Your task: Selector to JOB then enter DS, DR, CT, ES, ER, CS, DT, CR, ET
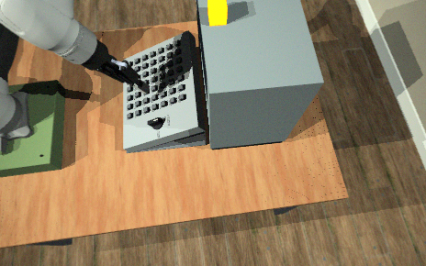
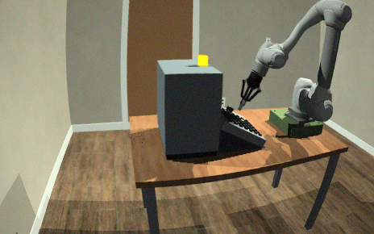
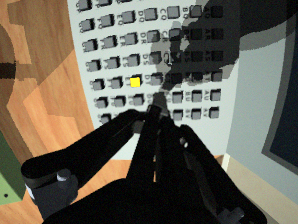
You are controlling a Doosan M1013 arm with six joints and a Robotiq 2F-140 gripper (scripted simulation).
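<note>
The black selector knob is 1 cm ahead of my hand, 11 cm to the right of it and 5 cm below it. Also, from my hand: grey sloped keypad 6 cm ahead, 10 cm below.
</note>
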